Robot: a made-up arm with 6 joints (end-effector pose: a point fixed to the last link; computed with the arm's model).
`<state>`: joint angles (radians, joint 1 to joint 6).
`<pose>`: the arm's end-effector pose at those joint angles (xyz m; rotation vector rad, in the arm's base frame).
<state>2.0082 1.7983 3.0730 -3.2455 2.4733 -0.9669</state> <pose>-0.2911 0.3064 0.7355 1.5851 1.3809 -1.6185</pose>
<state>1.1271 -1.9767 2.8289 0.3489 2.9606 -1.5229</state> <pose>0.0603 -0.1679 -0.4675 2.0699 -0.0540 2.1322</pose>
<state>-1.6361 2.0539 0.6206 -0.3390 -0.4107 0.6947</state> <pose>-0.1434 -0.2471 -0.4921 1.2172 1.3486 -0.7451</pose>
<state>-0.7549 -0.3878 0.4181 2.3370 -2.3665 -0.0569</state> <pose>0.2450 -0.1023 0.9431 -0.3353 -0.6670 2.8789</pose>
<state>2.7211 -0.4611 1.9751 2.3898 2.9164 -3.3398</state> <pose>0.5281 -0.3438 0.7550 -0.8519 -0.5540 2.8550</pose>
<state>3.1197 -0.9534 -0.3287 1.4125 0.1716 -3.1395</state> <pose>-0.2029 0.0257 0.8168 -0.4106 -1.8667 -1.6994</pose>
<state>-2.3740 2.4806 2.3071 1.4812 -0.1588 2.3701</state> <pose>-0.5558 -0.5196 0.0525 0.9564 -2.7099 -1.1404</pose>
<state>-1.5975 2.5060 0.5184 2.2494 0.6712 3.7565</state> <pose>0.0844 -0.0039 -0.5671 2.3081 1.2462 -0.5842</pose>
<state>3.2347 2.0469 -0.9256 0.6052 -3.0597 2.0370</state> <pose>0.3422 0.1431 -0.0707 0.3146 -1.9553 2.2823</pose>
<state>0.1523 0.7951 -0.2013 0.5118 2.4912 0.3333</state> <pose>0.5663 -0.0318 -0.0726 -0.0492 -1.5482 0.4246</pose>
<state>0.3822 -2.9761 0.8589 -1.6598 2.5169 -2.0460</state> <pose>-0.5462 -0.2067 -0.3027 0.7154 -0.7076 -0.1050</pose>
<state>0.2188 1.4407 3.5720 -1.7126 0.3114 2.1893</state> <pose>0.0364 0.0276 0.8249 0.2417 -1.9144 -0.5129</pose>
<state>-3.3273 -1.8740 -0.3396 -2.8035 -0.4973 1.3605</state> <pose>0.1431 -0.1561 0.7372 -1.4598 -0.6037 -1.1664</pose>
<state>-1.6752 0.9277 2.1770 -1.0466 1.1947 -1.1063</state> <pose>-0.1187 -0.4865 0.8938 -0.3175 -2.3404 0.7936</pose>
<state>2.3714 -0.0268 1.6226 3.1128 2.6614 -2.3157</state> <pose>-0.0526 -0.1364 1.0578 -1.5921 -0.4913 2.4011</pose>
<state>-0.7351 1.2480 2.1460 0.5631 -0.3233 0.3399</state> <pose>0.3307 -0.4525 0.8065 -0.9691 -0.1946 -1.1017</pose>
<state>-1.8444 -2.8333 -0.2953 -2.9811 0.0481 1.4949</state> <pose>0.2772 0.4961 0.3381 -0.9635 -1.3547 0.4565</pose>
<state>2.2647 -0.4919 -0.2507 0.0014 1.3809 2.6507</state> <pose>-0.1913 0.4405 0.5781 -0.2751 -1.5103 -0.3277</pose>
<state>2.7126 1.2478 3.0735 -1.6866 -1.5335 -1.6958</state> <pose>-0.2007 0.0747 0.9059 0.9609 -1.3244 -1.4984</pose>
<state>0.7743 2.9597 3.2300 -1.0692 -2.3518 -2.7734</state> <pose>0.5096 0.4079 0.0203 0.5158 2.0858 -1.7112</pose>
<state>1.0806 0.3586 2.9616 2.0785 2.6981 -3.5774</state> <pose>-0.2858 -0.3965 0.6536 -0.5858 -0.1121 1.5097</pose>
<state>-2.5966 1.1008 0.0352 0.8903 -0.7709 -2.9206</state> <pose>-0.5567 -0.2385 -0.1400 -0.6407 1.0445 1.5528</pose>
